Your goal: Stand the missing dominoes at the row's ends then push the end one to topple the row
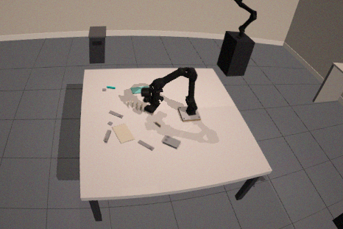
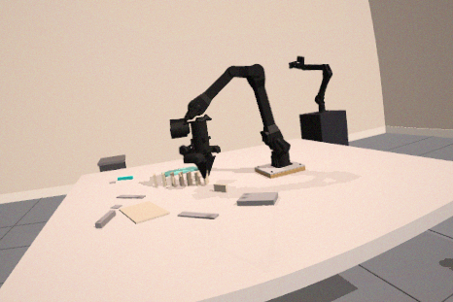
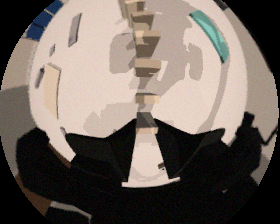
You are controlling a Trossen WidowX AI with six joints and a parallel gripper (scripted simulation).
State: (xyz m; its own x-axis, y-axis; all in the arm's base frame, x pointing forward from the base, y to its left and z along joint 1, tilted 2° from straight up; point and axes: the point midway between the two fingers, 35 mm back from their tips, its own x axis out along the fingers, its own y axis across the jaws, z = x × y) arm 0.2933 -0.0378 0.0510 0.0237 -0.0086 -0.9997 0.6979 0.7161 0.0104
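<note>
Right now the beige card is 26 cm ahead of my gripper tip, 15 cm to the left of it and 3 cm below it. The rest, counted from my gripper tip: teal plate 30 cm to the right, 3 cm below, 3 cm ahead; then flat grey strip 28 cm to the left, 12 cm ahead, 3 cm below; then dark grey slab 29 cm to the left, 6 cm behind, 2 cm below.
</note>
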